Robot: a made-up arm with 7 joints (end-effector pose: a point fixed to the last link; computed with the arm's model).
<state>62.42 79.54 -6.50 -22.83 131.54 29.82 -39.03</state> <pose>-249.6 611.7 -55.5 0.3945 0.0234 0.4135 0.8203</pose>
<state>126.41 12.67 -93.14 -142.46 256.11 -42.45 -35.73</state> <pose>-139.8 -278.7 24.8 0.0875 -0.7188 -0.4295 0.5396</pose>
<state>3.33 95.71 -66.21 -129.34 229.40 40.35 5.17</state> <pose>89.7 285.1 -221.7 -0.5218 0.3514 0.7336 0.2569</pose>
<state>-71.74 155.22 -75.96 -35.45 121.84 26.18 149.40</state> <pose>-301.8 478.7 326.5 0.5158 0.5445 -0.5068 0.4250</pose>
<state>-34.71 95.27 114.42 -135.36 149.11 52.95 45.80</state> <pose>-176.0 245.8 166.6 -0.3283 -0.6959 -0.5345 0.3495</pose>
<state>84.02 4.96 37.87 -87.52 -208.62 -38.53 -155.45</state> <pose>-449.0 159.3 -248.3 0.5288 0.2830 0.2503 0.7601</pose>
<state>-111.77 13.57 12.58 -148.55 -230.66 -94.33 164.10</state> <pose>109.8 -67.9 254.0 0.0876 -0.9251 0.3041 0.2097</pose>
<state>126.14 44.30 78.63 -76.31 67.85 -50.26 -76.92</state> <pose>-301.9 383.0 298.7 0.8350 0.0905 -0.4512 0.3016</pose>
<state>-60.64 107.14 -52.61 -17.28 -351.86 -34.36 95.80</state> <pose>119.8 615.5 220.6 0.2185 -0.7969 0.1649 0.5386</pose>
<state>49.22 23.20 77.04 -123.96 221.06 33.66 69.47</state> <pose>-160.7 344.8 -109.7 0.9633 -0.0428 -0.2395 0.1139</pose>
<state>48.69 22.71 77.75 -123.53 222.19 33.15 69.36</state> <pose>-163.8 344.8 -111.6 0.9650 -0.0412 -0.2274 0.1236</pose>
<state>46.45 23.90 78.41 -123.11 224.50 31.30 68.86</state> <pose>-153.8 351.9 -110.1 0.9675 -0.0565 -0.2070 0.1338</pose>
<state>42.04 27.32 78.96 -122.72 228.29 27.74 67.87</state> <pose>-127.0 366.8 -101.8 0.9688 -0.0951 -0.1788 0.1425</pose>
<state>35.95 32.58 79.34 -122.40 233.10 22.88 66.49</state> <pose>-87.5 384.2 -82.9 0.9659 -0.1527 -0.1508 0.1449</pose>
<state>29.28 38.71 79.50 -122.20 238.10 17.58 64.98</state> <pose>-45.5 397.3 -53.5 0.9576 -0.2168 -0.1316 0.1368</pose>
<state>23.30 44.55 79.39 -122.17 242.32 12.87 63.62</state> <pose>-10.8 403.0 -19.5 0.9466 -0.2724 -0.1247 0.1189</pose>
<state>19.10 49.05 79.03 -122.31 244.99 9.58 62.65</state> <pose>12.1 402.7 9.4 0.9375 -0.3086 -0.1275 0.0981</pose>
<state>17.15 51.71 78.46 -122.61 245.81 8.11 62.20</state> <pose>24.4 400.1 26.8 0.9329 -0.3239 -0.1353 0.0812</pose>
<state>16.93 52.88 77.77 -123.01 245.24 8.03 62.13</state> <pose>30.3 397.4 33.5 0.9321 -0.3247 -0.1445 0.0698</pose>
